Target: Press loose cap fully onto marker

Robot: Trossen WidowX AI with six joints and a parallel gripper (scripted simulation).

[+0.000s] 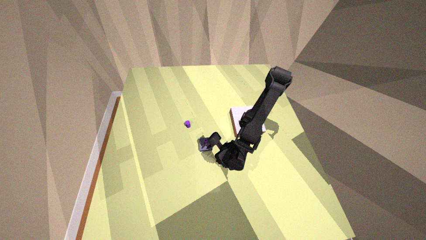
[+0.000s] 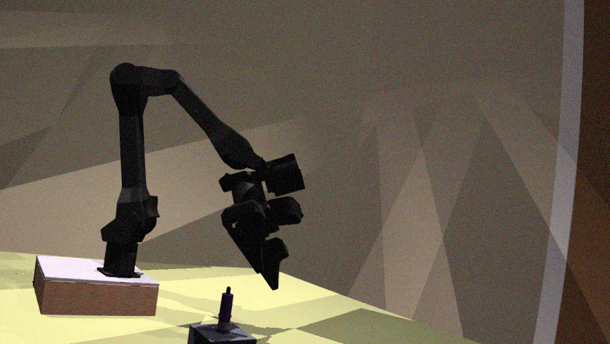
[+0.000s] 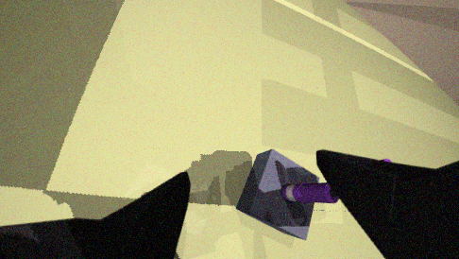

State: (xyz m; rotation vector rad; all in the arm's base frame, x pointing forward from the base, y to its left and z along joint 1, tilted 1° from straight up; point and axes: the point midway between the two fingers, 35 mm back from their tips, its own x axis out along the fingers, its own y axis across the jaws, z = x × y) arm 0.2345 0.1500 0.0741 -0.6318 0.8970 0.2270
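The purple marker cap is 100 mm ahead of my gripper tip, 230 mm to the right of it and 80 mm below it.
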